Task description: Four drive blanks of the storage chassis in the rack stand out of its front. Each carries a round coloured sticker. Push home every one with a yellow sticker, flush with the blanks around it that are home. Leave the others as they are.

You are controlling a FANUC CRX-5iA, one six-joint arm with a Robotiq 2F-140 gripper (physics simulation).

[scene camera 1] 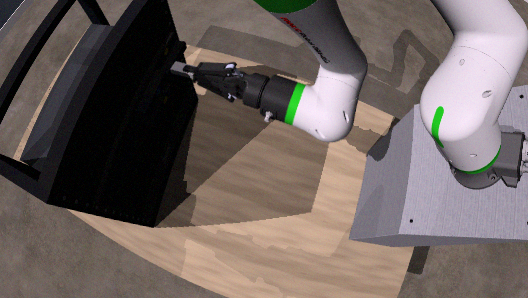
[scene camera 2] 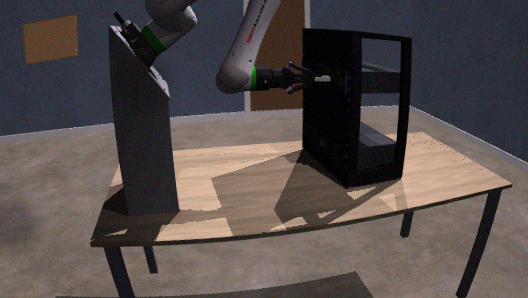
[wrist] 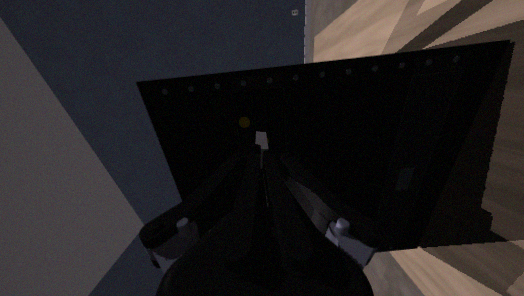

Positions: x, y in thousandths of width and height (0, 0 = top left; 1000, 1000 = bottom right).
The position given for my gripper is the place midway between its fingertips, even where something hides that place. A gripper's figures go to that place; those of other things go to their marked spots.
Labels:
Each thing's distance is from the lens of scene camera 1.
my gripper (scene camera 1: 329, 227): 0.74 m
black rack (scene camera 1: 198, 482): 0.62 m

